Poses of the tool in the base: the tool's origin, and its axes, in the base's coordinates. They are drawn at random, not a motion.
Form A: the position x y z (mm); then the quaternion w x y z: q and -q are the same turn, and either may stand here.
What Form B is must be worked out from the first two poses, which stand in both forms.
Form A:
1: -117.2 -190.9 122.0 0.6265 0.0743 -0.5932 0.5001
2: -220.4 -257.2 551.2 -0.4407 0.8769 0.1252 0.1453
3: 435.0 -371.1 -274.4 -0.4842 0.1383 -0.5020 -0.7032
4: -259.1 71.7 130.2 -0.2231 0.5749 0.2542 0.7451
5: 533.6 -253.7 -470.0 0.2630 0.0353 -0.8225 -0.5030
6: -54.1 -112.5 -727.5 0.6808 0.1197 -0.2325 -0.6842
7: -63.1 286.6 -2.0 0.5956 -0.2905 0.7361 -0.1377
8: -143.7 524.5 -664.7 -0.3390 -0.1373 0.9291 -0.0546
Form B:
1: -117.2 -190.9 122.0 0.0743 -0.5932 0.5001 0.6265
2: -220.4 -257.2 551.2 -0.8769 -0.1252 -0.1453 0.4407
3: 435.0 -371.1 -274.4 -0.1383 0.5020 0.7032 0.4842
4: -259.1 71.7 130.2 -0.5749 -0.2542 -0.7451 0.2231
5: 533.6 -253.7 -470.0 0.0353 -0.8225 -0.5030 0.2630
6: -54.1 -112.5 -727.5 0.1197 -0.2325 -0.6842 0.6808
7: -63.1 286.6 -2.0 -0.2905 0.7361 -0.1377 0.5956
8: -143.7 524.5 -664.7 0.1373 -0.9291 0.0546 0.3390
